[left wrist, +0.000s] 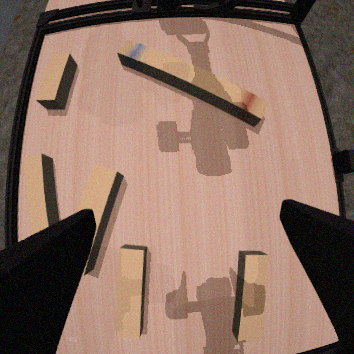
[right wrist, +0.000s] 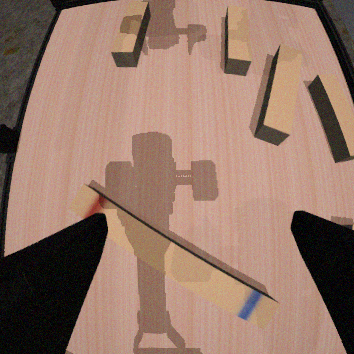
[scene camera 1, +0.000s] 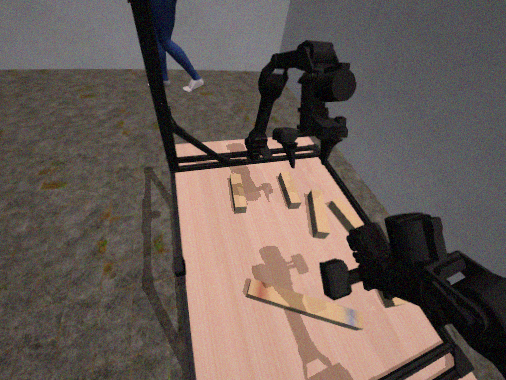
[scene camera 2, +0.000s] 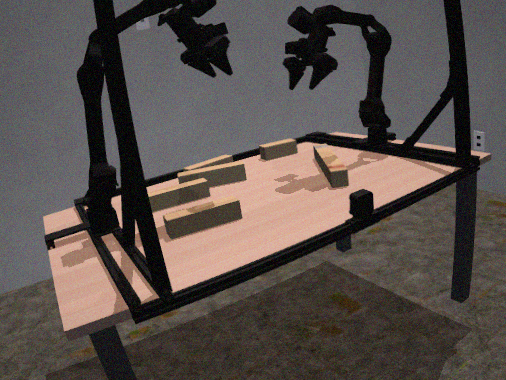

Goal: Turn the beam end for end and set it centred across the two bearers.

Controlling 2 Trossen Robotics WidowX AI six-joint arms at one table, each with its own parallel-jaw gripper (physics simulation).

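Note:
The long beam lies flat and slanted on the table. Its red band is at its left end in scene camera 1, its blue band at the right end. Two shorter, roughly parallel blocks, the bearers, lie apart: one bearer and the other bearer. Nothing rests on them. My left gripper is open and empty, high above the table. My right gripper is open and empty, high above the table.
Loose blocks lie nearby: a long block, a slanted block beside it, and a short block near the table's edge. A black frame surrounds the table; its posts rise beside it.

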